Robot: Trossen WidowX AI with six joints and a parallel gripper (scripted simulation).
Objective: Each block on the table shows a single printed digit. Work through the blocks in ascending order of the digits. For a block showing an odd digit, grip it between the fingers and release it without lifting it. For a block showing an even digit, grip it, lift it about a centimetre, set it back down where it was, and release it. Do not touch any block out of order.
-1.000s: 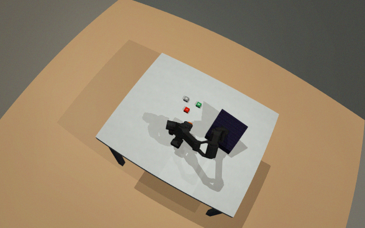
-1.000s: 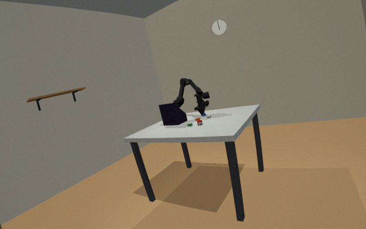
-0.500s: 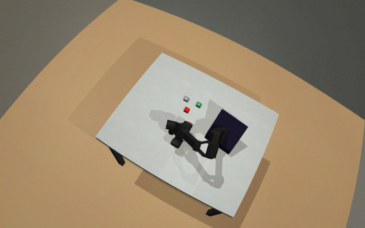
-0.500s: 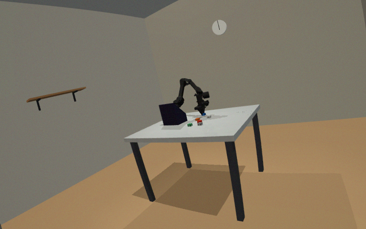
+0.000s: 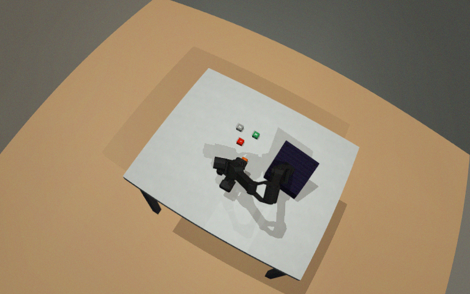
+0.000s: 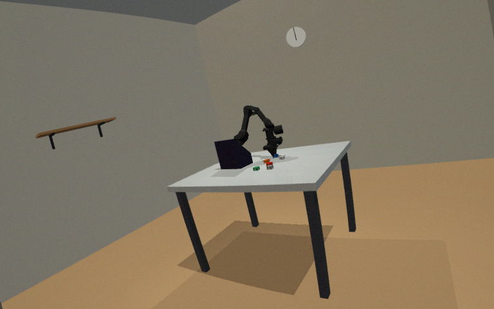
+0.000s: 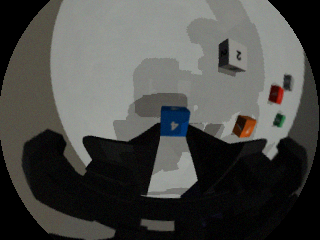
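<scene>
My gripper tip is 1 cm short of the blue block. From my gripper tip the other things lie so: red block: 21 cm to the right, 11 cm ahead; then white block: 11 cm ahead, 5 cm to the right; then orange block: 13 cm to the right, 3 cm ahead.
</scene>
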